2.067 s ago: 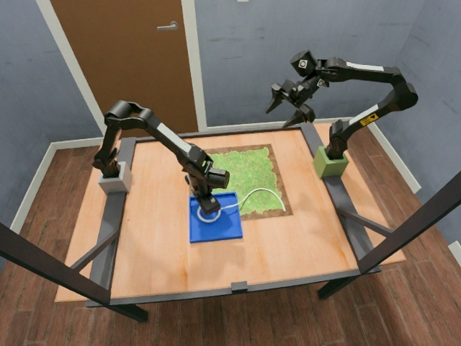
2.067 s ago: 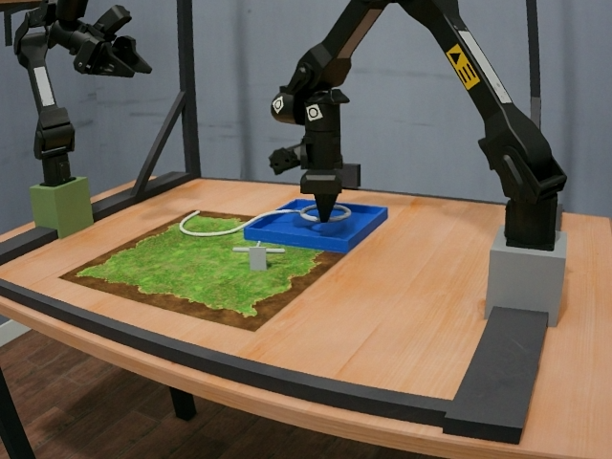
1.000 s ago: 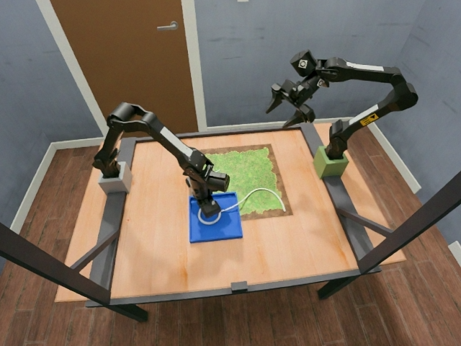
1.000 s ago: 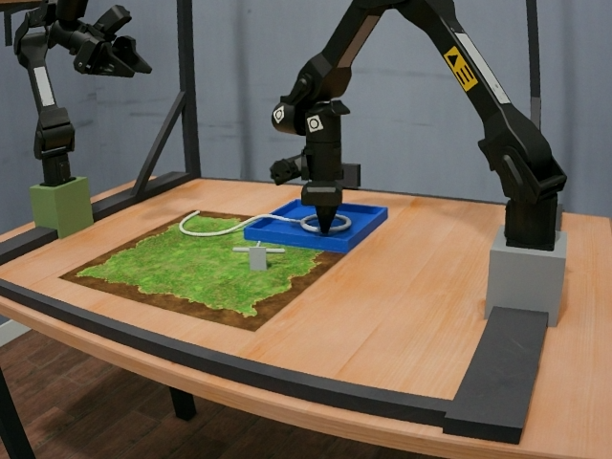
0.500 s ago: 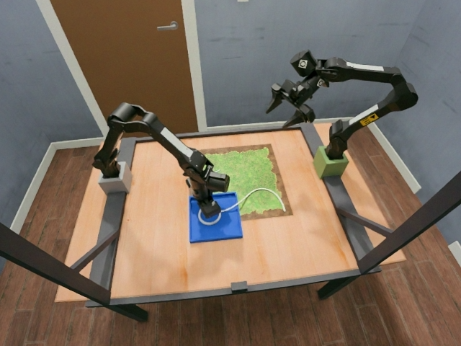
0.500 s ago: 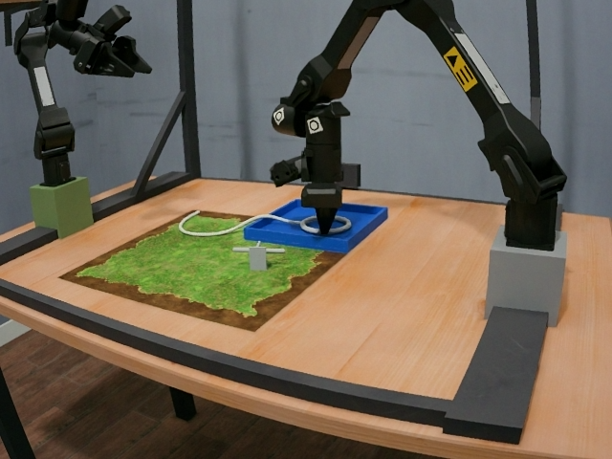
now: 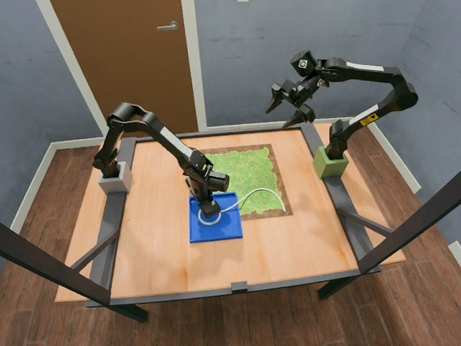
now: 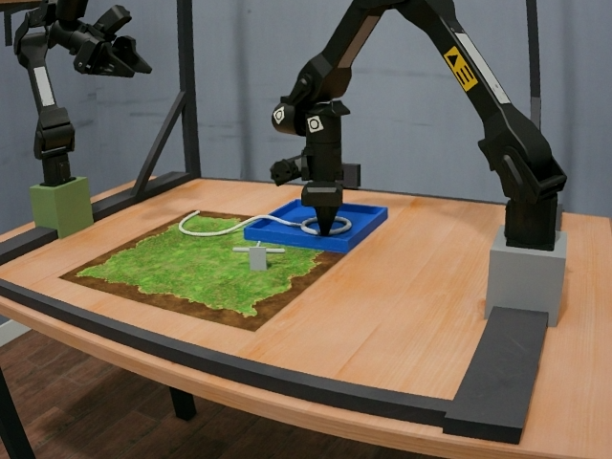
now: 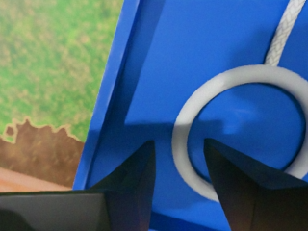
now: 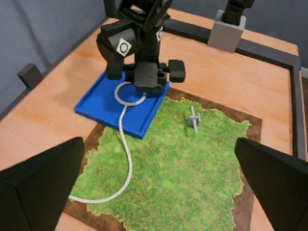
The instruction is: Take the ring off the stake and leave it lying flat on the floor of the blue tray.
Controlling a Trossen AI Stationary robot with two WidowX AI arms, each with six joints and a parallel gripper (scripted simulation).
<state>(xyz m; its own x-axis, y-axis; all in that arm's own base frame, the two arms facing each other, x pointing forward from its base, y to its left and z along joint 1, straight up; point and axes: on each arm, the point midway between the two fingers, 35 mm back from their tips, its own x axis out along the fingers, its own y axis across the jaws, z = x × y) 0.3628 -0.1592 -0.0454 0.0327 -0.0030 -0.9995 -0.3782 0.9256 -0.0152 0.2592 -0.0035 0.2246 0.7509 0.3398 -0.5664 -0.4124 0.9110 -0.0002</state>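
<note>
The ring is 4 cm below my left hand, 4 cm behind it and 2 cm to the right of it. The rest, counted from my left hand: blue tray: 5 cm behind, 4 cm to the right, 4 cm below; green grass mat: 14 cm to the right, 13 cm ahead, 6 cm below; grey stake: 15 cm ahead, 3 cm to the right, 3 cm below.
</note>
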